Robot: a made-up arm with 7 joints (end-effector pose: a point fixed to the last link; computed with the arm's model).
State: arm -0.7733 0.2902 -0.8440 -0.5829 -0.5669 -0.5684 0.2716
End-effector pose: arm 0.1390 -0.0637 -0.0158 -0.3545 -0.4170 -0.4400 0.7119
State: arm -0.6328 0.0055 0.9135 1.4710 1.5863 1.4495 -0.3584
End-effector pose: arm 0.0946 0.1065 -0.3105 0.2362 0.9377 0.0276 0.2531
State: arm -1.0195 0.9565 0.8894 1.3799 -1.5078 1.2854 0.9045
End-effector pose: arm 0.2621 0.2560 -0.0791 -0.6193 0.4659 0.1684 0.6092
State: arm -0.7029 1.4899 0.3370 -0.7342 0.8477 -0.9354 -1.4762
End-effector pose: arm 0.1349 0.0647 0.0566 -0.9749 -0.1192 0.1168 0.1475
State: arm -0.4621 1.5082 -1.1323 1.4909 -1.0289 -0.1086 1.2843
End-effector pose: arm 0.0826 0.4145 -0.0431 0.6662 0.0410 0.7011 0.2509
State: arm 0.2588 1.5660 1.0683 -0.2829 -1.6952 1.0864 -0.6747
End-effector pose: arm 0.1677 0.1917 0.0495 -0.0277 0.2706 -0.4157 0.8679
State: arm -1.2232 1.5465 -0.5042 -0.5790 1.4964 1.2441 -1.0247
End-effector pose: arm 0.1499 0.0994 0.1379 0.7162 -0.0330 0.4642 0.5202
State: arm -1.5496 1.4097 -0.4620 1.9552 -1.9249 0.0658 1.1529
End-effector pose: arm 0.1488 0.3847 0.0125 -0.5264 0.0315 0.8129 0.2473
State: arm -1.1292 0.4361 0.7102 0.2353 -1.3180 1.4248 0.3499
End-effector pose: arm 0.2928 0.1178 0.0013 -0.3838 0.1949 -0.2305 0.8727
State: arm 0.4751 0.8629 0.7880 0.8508 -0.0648 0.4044 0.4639
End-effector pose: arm -0.0812 0.3724 -0.1549 0.3662 0.5277 0.6221 0.4476
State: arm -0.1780 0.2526 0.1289 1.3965 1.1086 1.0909 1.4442
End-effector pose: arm -0.0105 0.1921 -0.3206 0.9410 0.2823 0.1350 0.1290
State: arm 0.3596 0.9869 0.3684 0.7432 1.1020 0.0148 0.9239
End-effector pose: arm 0.0214 0.3592 -0.1731 0.9157 0.1477 0.1239 0.3526
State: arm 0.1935 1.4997 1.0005 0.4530 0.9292 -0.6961 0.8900
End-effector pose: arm 0.1595 0.3050 0.0637 0.8407 -0.3699 0.1932 0.3451
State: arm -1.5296 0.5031 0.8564 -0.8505 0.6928 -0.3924 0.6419
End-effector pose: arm 0.0551 0.1118 0.1280 0.0240 -0.8187 0.5718 0.0463
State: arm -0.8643 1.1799 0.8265 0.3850 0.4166 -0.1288 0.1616
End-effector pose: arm 0.1672 0.3038 0.1250 0.4365 -0.3233 0.5263 0.6542
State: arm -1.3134 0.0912 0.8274 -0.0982 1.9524 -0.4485 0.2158
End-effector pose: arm 0.2797 0.1171 0.0742 0.6614 -0.2995 0.4510 0.5191
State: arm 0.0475 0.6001 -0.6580 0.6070 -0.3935 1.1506 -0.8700
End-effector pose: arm -0.0233 0.1638 -0.3221 -0.1703 0.8978 -0.2079 0.3490
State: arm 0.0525 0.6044 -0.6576 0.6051 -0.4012 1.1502 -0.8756
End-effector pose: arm -0.0249 0.1646 -0.3216 -0.1763 0.8973 -0.2074 0.3475
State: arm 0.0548 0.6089 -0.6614 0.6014 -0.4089 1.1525 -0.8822
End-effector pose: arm -0.0258 0.1649 -0.3210 -0.1812 0.8972 -0.2082 0.3448
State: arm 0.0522 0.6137 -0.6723 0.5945 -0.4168 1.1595 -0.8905
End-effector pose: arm -0.0255 0.1645 -0.3205 -0.1842 0.8975 -0.2114 0.3403
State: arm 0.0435 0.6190 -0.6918 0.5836 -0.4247 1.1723 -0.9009
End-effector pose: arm -0.0238 0.1633 -0.3200 -0.1847 0.8986 -0.2172 0.3336
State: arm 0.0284 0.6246 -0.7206 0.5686 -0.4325 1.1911 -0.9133
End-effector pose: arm -0.0207 0.1611 -0.3195 -0.1824 0.9004 -0.2258 0.3241
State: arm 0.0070 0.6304 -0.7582 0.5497 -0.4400 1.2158 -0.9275
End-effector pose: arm -0.0163 0.1581 -0.3189 -0.1771 0.9030 -0.2364 0.3120
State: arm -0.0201 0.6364 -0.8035 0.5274 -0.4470 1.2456 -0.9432
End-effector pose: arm -0.0110 0.1545 -0.3181 -0.1687 0.9063 -0.2484 0.2975
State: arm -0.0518 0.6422 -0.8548 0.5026 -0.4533 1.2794 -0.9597
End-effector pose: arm -0.0049 0.1504 -0.3170 -0.1574 0.9102 -0.2606 0.2809
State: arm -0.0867 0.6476 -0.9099 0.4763 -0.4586 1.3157 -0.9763
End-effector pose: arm 0.0014 0.1462 -0.3156 -0.1434 0.9144 -0.2723 0.2630
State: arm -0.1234 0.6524 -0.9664 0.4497 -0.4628 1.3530 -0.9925
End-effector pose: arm 0.0077 0.1420 -0.3139 -0.1274 0.9187 -0.2825 0.2447
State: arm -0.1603 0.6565 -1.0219 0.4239 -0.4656 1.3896 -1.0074
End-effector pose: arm 0.0139 0.1382 -0.3120 -0.1098 0.9229 -0.2908 0.2270
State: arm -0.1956 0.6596 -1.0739 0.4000 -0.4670 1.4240 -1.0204
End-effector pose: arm 0.0195 0.1347 -0.3100 -0.0918 0.9268 -0.2970 0.2107
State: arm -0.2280 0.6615 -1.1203 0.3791 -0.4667 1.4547 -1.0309
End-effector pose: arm 0.0247 0.1318 -0.3081 -0.0739 0.9301 -0.3011 0.1967
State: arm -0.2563 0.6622 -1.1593 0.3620 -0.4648 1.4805 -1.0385
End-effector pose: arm 0.0293 0.1293 -0.3064 -0.0572 0.9327 -0.3037 0.1858
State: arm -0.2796 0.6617 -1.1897 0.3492 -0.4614 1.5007 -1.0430
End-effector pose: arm 0.0332 0.1273 -0.3051 -0.0421 0.9346 -0.3051 0.1782
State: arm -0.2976 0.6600 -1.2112 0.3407 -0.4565 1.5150 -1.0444
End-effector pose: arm 0.0366 0.1257 -0.3041 -0.0291 0.9356 -0.3058 0.1740
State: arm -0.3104 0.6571 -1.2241 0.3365 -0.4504 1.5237 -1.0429
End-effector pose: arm 0.0393 0.1244 -0.3037 -0.0183 0.9359 -0.3063 0.1729
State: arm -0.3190 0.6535 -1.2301 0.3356 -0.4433 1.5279 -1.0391
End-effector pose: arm 0.0416 0.1233 -0.3036 -0.0093 0.9357 -0.3065 0.1744
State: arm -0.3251 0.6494 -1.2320 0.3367 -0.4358 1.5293 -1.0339
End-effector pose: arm 0.0437 0.1224 -0.3037 -0.0015 0.9351 -0.3067 0.1774
